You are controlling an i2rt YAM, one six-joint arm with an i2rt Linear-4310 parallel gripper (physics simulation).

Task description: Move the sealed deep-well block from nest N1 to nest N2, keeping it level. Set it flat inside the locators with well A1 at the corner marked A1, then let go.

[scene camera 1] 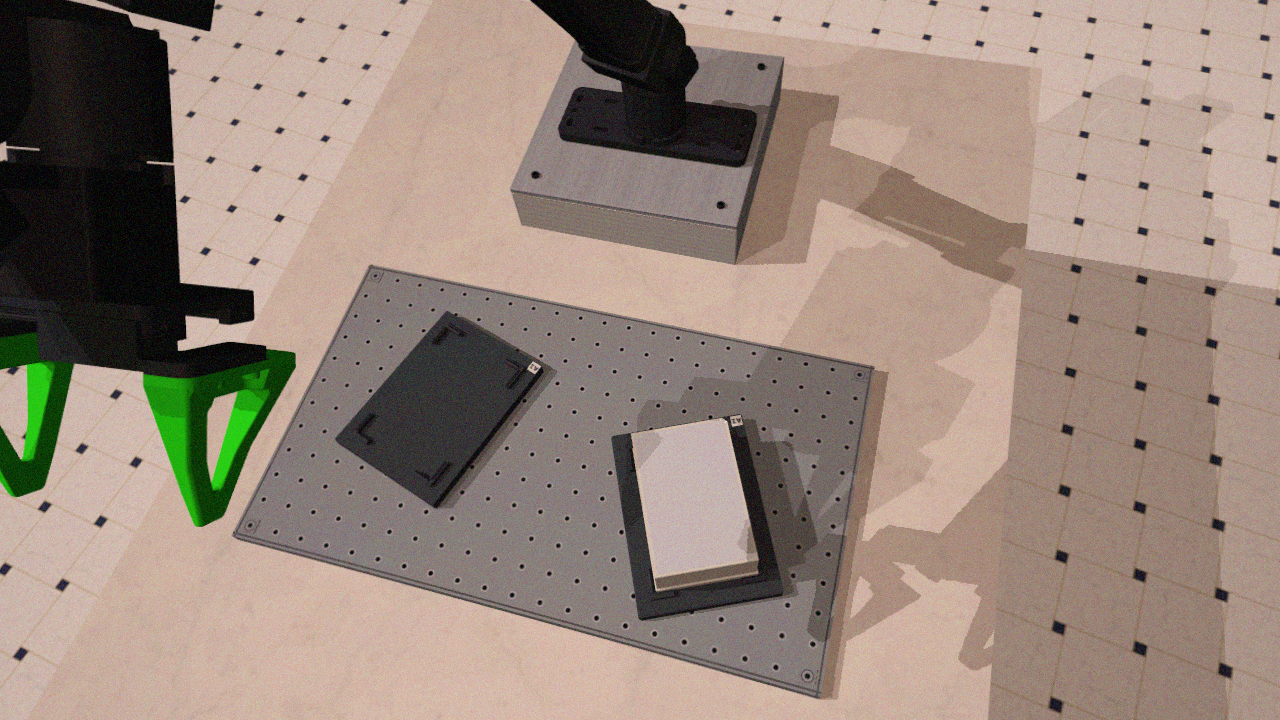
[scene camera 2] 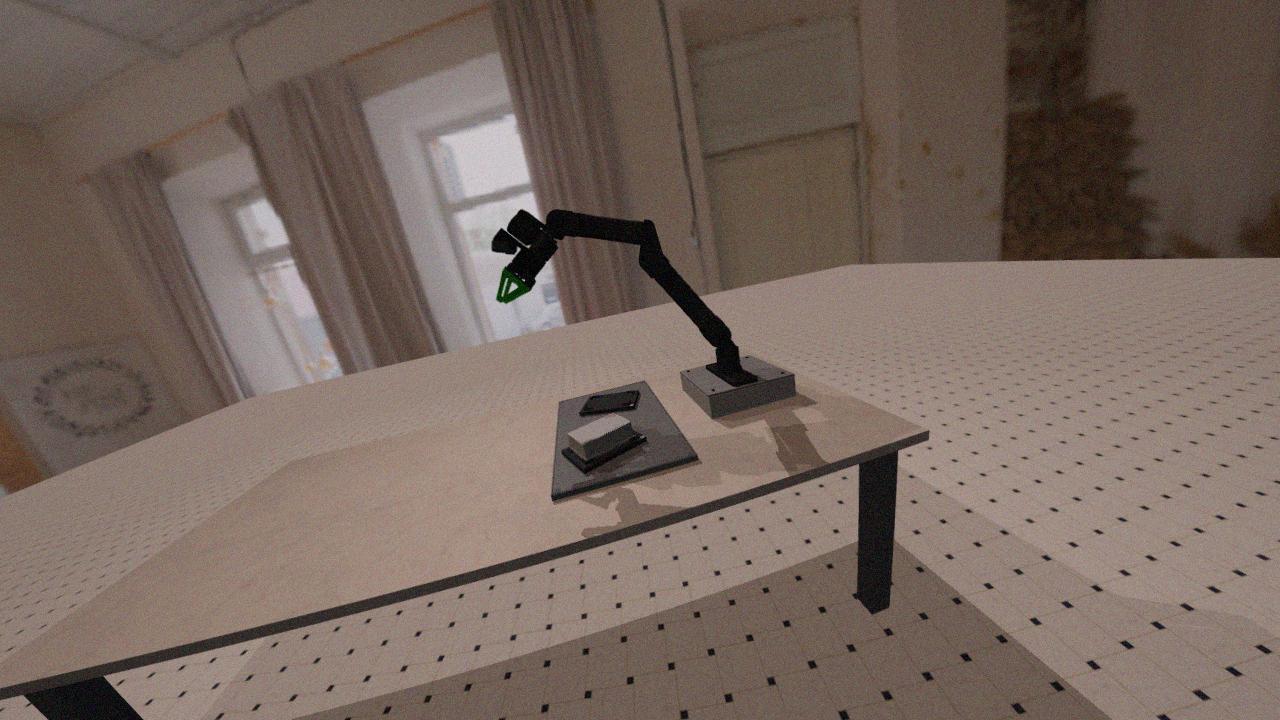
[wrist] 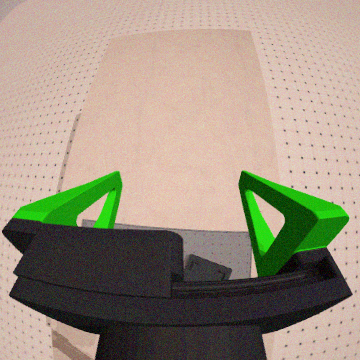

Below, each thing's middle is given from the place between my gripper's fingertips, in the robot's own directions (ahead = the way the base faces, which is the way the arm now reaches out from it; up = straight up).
Now: the perforated plate (scene camera 2: 665, 443) 210 mm behind my hand, 90 mm to the left of it and 370 mm below it. Round my hand: block (scene camera 1: 697, 524) (170 mm behind, 220 mm to the left, 330 mm below).
